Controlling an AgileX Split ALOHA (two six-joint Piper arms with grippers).
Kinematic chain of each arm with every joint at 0, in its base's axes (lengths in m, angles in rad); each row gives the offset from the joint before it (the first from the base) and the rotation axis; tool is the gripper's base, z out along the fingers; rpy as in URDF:
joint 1: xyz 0 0 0.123 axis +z
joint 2: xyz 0 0 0 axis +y
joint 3: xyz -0.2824 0 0.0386 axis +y
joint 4: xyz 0.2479 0 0.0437 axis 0.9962 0 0.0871
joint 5: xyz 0 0 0 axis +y
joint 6: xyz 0.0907 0 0.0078 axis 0.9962 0 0.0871
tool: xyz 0 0 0 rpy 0 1.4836 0
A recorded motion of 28 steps. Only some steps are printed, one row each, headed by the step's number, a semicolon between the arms.
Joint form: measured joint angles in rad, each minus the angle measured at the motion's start. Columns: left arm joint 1, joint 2, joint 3, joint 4, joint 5, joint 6; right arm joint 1, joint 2, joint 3, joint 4, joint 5, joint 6.
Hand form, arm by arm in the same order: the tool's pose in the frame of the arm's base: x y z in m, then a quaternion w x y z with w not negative. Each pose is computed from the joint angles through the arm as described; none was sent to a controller.
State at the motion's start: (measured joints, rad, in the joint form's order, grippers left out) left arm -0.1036 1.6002 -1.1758 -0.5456 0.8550 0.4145; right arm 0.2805 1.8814 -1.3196 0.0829 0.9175 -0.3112
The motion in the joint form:
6: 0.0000 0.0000 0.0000 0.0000 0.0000 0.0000; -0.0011 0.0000 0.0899 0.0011 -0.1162 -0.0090
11: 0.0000 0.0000 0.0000 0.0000 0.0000 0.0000; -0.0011 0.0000 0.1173 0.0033 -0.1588 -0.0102
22: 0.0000 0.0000 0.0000 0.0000 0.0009 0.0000; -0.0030 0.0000 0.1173 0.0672 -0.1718 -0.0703
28: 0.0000 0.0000 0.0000 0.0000 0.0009 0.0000; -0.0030 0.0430 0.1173 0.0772 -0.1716 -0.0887
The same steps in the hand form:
6: 0.3222 -0.0694 0.2667 0.21509 0.11141 0.94894 -0.20208; 0.3495 0.1060 0.1755 0.10288 -0.26870 0.95721 0.03089
11: 0.3222 -0.0694 0.2667 0.21509 0.11141 0.94894 -0.20208; 0.3477 0.1054 0.1697 0.11044 -0.26726 0.95679 0.03058
22: 0.3221 -0.0694 0.2667 0.21468 0.11153 0.94899 -0.20220; 0.3482 0.1088 0.1704 0.11881 -0.27430 0.95292 0.05083
28: 0.3221 -0.0694 0.2667 0.21468 0.11153 0.94899 -0.20220; 0.3497 0.1099 0.1547 0.09802 -0.27941 0.95364 0.05370

